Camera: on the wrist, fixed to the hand. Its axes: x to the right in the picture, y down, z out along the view.
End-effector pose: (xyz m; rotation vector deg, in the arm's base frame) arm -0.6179 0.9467 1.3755 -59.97 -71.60 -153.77
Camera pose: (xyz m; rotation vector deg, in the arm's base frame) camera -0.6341 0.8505 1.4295 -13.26 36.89 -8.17
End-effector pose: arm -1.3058 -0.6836 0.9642 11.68 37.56 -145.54
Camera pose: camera -1.2706 -0.7413 0.8756 62.76 -2.07 34.88
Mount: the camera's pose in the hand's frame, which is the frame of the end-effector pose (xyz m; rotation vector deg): 0.0180 0.0981 -0.0498 -2.79 -53.18 -168.66
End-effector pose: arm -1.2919 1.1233 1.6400 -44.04 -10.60 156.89
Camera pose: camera -1.3041 1.0380 1.5693 40.19 -37.50 -3.96
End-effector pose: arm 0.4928 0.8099 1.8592 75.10 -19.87 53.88
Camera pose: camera 0.4163 0.8597 1.9233 40.70 49.95 -118.95
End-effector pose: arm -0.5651 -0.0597 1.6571 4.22 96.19 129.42
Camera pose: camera -0.6159 -0.1255 1.7314 -38.03 -2.41 -15.41
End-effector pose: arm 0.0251 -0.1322 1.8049 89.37 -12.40 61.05
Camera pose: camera -0.0538 -0.1122 1.8811 33.47 64.52 -106.14
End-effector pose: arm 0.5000 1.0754 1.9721 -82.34 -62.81 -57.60
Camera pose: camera 0.5979 1.0220 1.9733 -38.87 99.66 44.65
